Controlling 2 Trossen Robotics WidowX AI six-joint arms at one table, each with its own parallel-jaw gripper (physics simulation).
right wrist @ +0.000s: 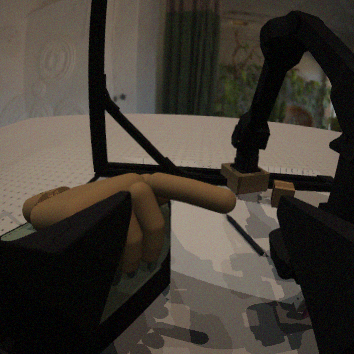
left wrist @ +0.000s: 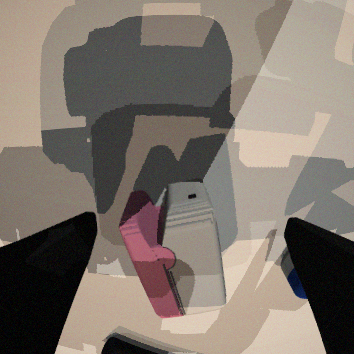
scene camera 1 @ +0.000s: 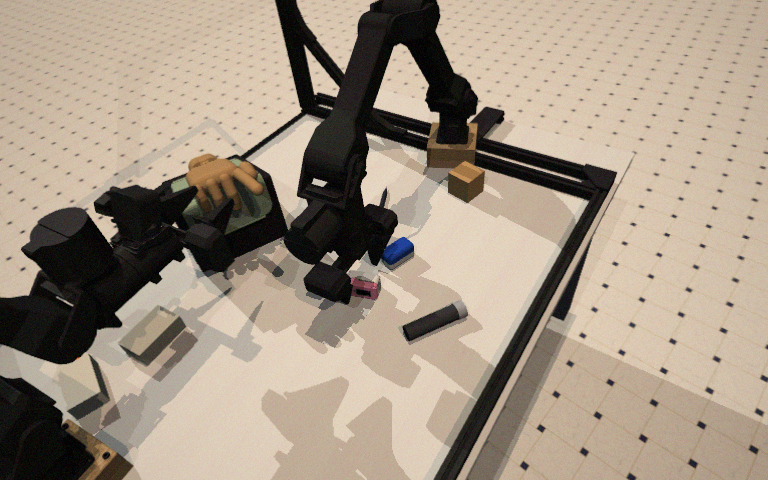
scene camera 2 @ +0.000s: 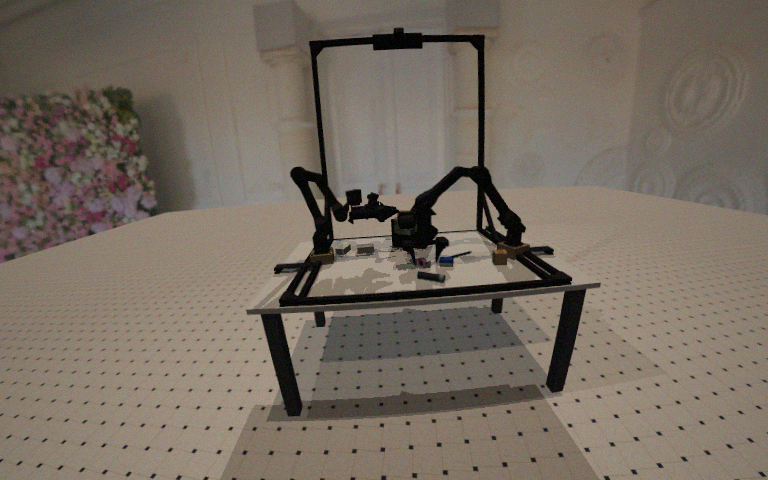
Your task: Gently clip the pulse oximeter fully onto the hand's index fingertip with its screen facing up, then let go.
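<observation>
The pink-and-grey pulse oximeter lies on its side on the table, the dark screen on its pink half facing sideways. My left gripper is open above it, pointing down; in the left wrist view the oximeter lies between the two fingers, touching neither. The tan hand rests palm down on a green-topped black stand, one finger stretched out past the others. My right gripper is partly open beside the hand, gripping nothing.
A blue-and-white block lies close to the oximeter. A black cylinder lies nearer the front edge. A dark pen, a wooden cube and two grey blocks stand farther off.
</observation>
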